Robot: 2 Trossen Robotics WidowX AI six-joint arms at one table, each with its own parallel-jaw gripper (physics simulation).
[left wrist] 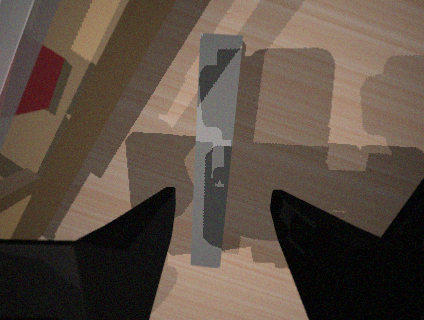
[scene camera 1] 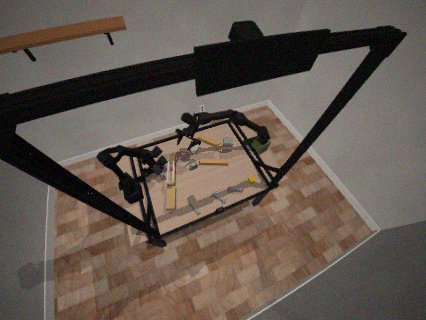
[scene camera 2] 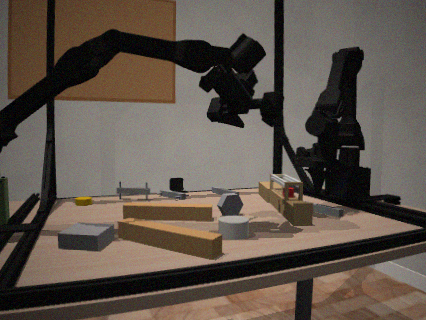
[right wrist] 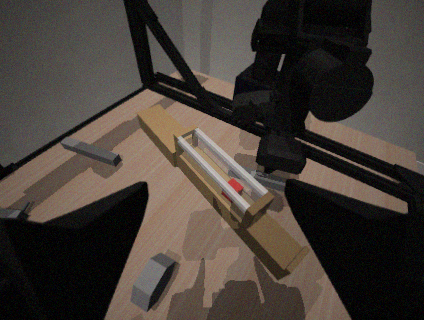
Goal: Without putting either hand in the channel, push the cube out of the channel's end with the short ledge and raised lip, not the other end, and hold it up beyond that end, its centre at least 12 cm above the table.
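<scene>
The wooden channel [right wrist: 200, 181] with two white rails lies on the table. Its near ledge [right wrist: 270, 243] ends in a low raised lip [right wrist: 299, 257] in the right wrist view; a wooden block [right wrist: 161, 125] extends from its far end. The red cube [right wrist: 235, 185] [left wrist: 41, 82] [scene camera 2: 291, 192] [scene camera 1: 171, 168] sits inside the channel, nearer the lipped end. A grey bar [left wrist: 216, 112] [right wrist: 271, 181] [scene camera 2: 328, 210] lies beside the channel. My left gripper [left wrist: 223, 197] is open above the bar, fingertips either side of it in its wrist view. My right gripper [right wrist: 217, 187] is open and empty, high above the table.
A grey hexagonal block [right wrist: 152, 281] [scene camera 2: 230, 204] and a grey cylinder [scene camera 2: 233, 228] stand near the channel. Two wooden beams [scene camera 2: 167, 212] [scene camera 2: 170, 238], a grey box [scene camera 2: 86, 236] and a yellow disc [scene camera 2: 83, 201] lie farther off. Another grey bar [right wrist: 91, 151] lies across the channel.
</scene>
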